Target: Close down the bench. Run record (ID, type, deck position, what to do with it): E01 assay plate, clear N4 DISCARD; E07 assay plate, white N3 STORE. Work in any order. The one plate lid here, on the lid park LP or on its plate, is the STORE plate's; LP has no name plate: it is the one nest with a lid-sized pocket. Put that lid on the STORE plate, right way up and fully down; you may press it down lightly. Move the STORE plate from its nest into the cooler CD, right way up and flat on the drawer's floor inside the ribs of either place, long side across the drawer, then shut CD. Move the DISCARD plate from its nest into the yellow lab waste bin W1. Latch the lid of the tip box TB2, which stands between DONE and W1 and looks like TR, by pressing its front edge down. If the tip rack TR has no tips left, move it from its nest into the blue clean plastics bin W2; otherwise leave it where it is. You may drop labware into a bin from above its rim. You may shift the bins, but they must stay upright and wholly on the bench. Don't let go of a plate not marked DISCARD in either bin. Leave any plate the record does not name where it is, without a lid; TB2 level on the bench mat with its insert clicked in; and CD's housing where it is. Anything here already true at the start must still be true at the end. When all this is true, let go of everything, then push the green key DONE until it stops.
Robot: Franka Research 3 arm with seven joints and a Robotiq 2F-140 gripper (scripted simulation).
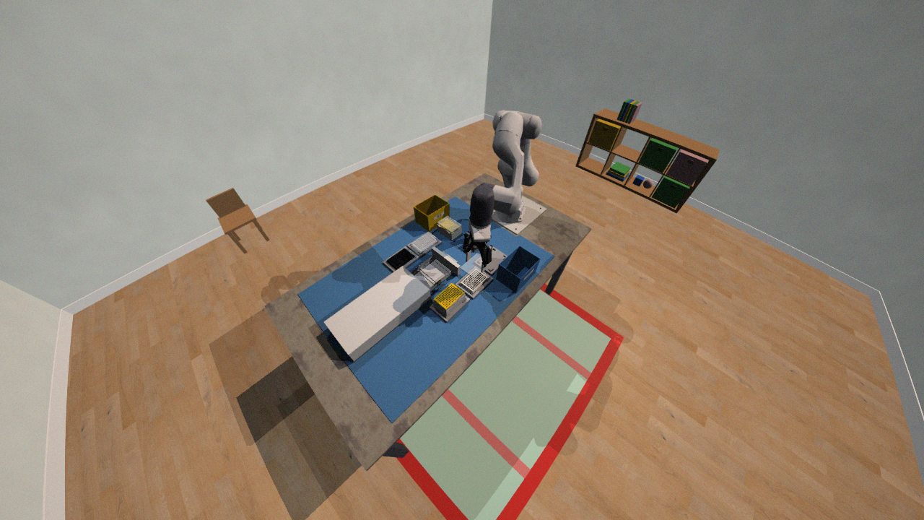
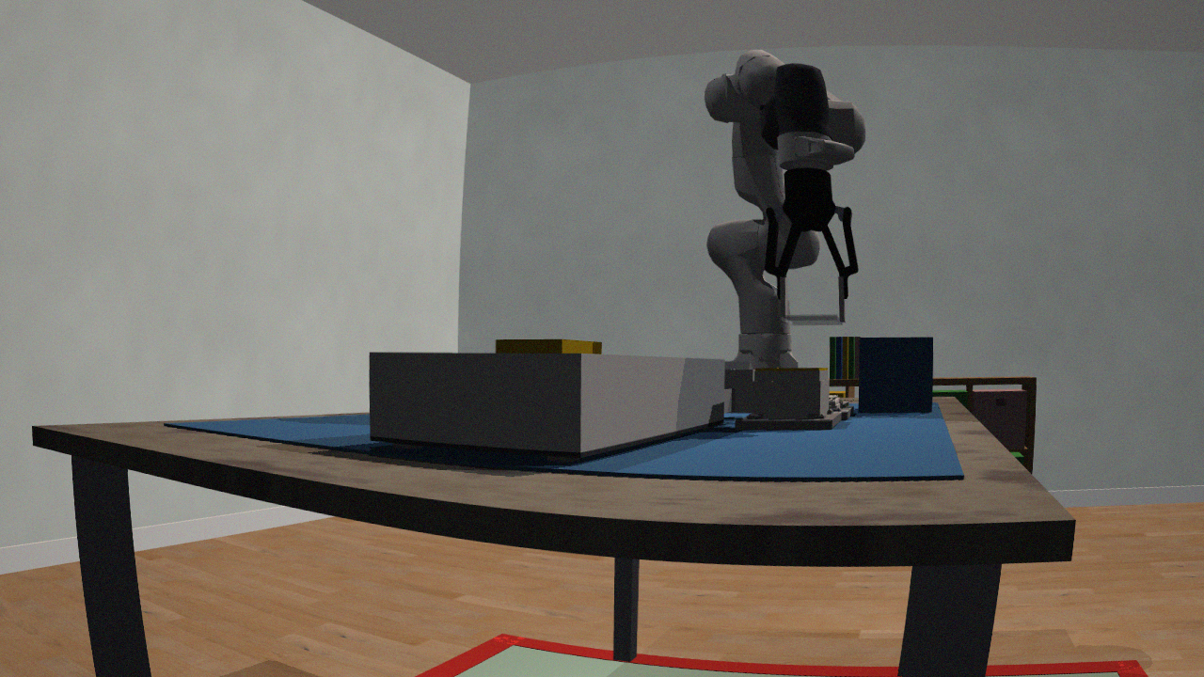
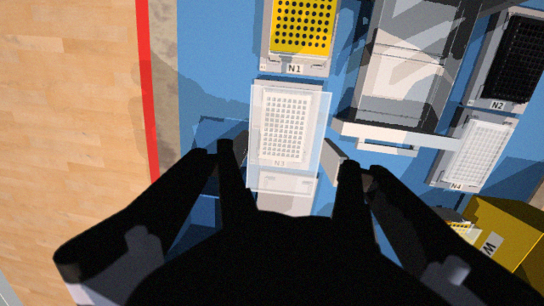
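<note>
The white plate lies 150 mm below my hand. Round my hand: nest N3: 160 mm below; then plate lid: 20 mm below; then tip rack TR: 160 mm ahead, 110 mm below, 40 mm to the right.
</note>
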